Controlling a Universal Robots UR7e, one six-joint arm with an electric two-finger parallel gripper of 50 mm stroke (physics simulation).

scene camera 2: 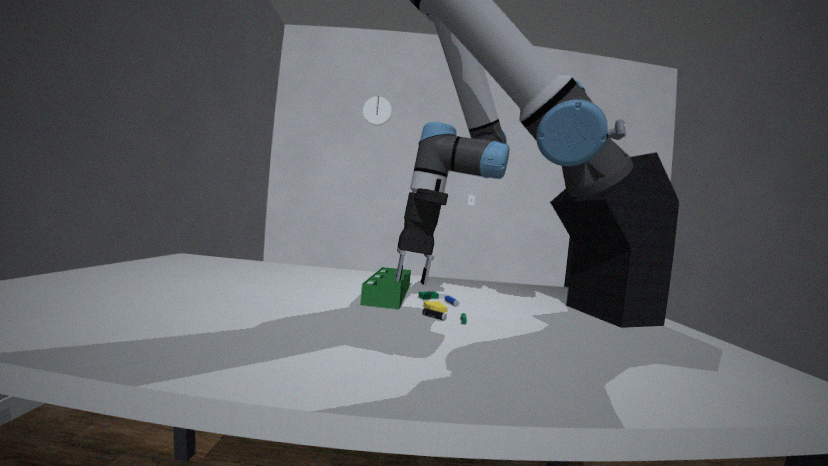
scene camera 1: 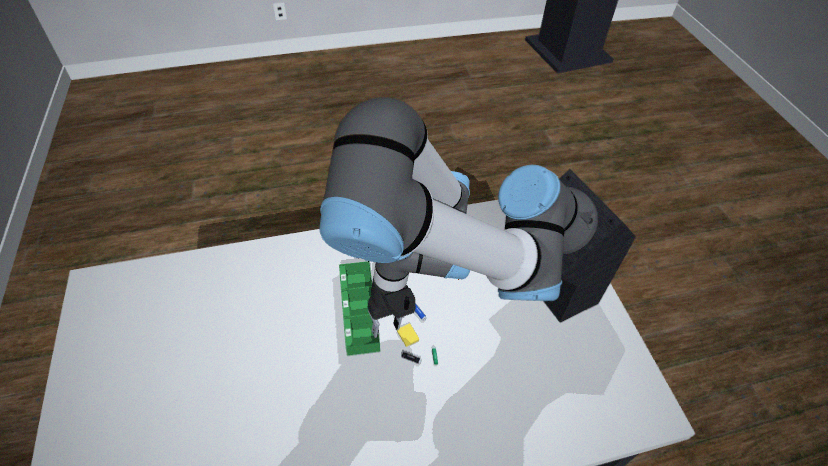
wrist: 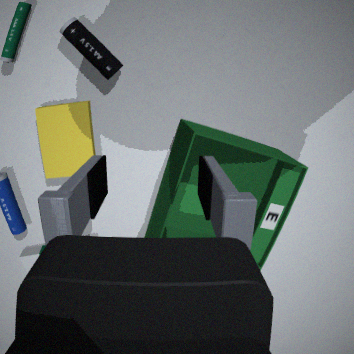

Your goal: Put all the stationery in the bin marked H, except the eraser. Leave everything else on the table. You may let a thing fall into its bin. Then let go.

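Places are measured from the arm's base along level axes (x right, y back, z down), in metres.
Where they show: gripper, fingertip midpoint: (scene camera 2: 410, 282) (scene camera 1: 385, 330) (wrist: 151, 174); arm's base at its link origin: (scene camera 2: 599, 178) (scene camera 1: 564, 221).
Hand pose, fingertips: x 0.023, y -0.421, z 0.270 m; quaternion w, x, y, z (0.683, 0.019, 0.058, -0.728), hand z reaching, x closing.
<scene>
Each offset is from my fingertips to the top centre of the thing. "spot": to the spot under its first point.
A yellow block like a sticky-note pad @(dx -0.006, dy +0.058, dz +0.045 m) (scene camera 1: 408, 334) (scene camera 2: 434, 305) (wrist: 65, 140) lies flat on the table beside the green bins. A green eraser @(dx +0.095, dy +0.071, dz +0.043 m) (scene camera 2: 428, 295) lies near it; a sliver shows at lower left in the wrist view, and the gripper hides it in scene camera 1. The green three-bin row @(spot: dx -0.015, dy -0.063, dz +0.022 m) (scene camera 1: 363, 347) (scene camera 2: 381, 295) (wrist: 235, 142) has white labels; E reads in the wrist view, but no H can be read. My gripper (scene camera 1: 385, 327) (scene camera 2: 411, 280) (wrist: 151, 174) is open and empty, above the table between pad and bins, one finger over the E bin.
A black battery @(dx -0.071, dy +0.044, dz +0.041 m) (scene camera 1: 410, 356) (scene camera 2: 434, 314) (wrist: 92, 49), a small green battery @(dx -0.083, dy +0.101, dz +0.045 m) (scene camera 1: 435, 355) (scene camera 2: 463, 318) (wrist: 16, 31) and a blue battery @(dx +0.045, dy +0.109, dz +0.041 m) (scene camera 1: 420, 312) (scene camera 2: 451, 300) (wrist: 11, 204) lie around the yellow pad. The bin walls stand close to one finger.
</scene>
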